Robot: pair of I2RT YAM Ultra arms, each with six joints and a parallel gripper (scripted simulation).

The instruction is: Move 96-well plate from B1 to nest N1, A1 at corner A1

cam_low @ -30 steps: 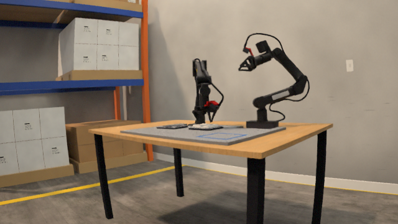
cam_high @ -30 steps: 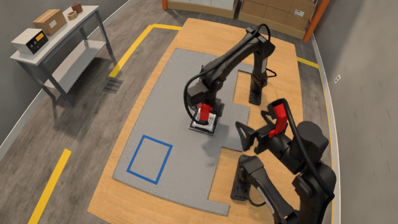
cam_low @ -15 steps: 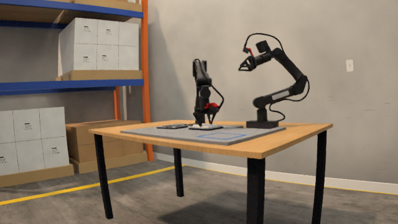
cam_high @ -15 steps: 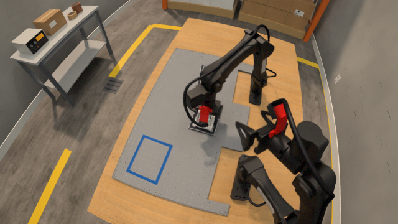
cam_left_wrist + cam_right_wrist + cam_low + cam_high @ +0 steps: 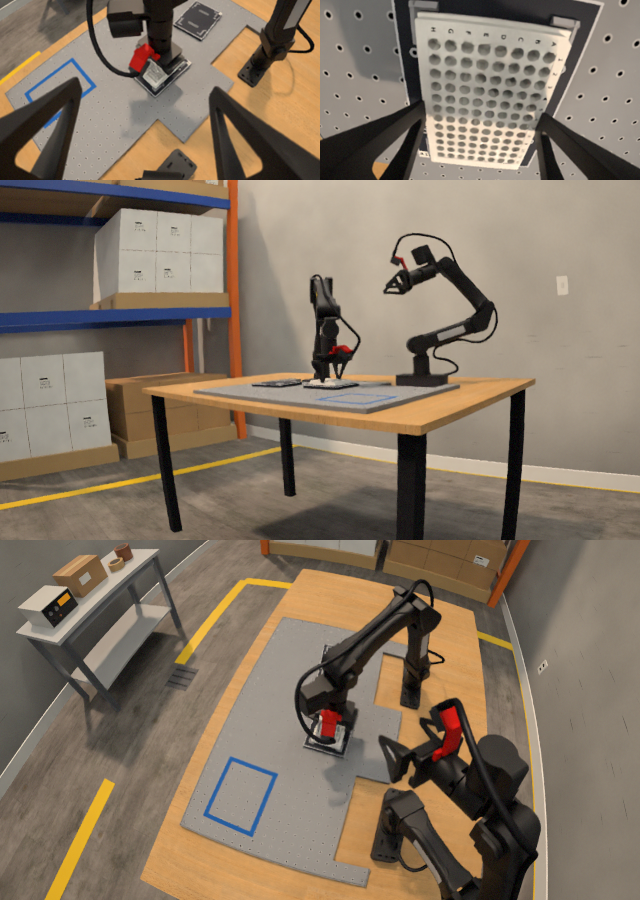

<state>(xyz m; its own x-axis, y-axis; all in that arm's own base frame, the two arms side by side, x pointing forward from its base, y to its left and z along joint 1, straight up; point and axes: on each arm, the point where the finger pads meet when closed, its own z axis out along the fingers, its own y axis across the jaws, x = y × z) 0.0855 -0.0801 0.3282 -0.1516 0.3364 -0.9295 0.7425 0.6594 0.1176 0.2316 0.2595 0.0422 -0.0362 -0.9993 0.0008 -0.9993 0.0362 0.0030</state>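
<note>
Now: the black plate nest 26 cm to the right of my right hand, 4 cm ahead of it and 2 cm below it. The rest, counted from my right hand: white 96-well plate 1 cm below.
</note>
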